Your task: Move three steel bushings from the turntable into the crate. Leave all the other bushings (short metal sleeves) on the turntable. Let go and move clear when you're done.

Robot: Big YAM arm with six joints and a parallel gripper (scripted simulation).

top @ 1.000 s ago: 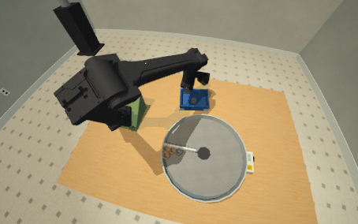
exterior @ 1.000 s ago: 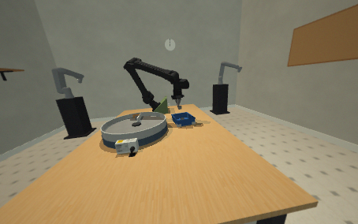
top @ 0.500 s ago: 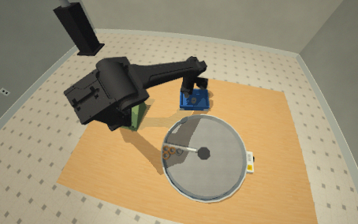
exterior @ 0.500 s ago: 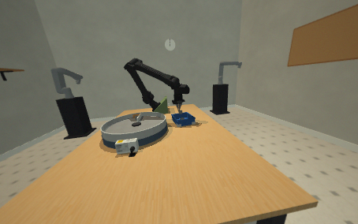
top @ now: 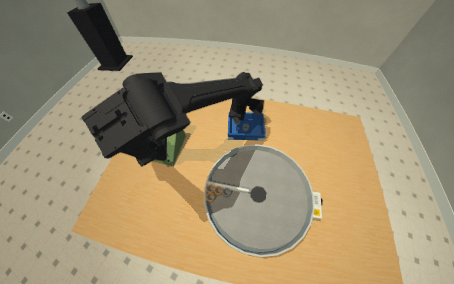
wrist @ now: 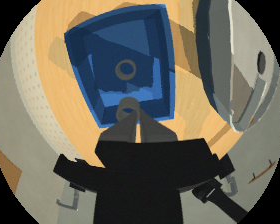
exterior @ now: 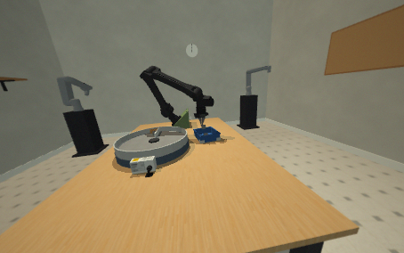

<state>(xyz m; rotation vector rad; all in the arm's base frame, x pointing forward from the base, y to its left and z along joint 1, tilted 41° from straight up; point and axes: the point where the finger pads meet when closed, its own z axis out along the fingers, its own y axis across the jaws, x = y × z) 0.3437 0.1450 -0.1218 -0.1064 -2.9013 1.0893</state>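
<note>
The blue crate is 6 cm below my hand, 5 cm ahead of it and 2 cm to the left of it. The rest, counted from my hand: grey turntable (33 cm to the right, 13 cm ahead, 3 cm below).
</note>
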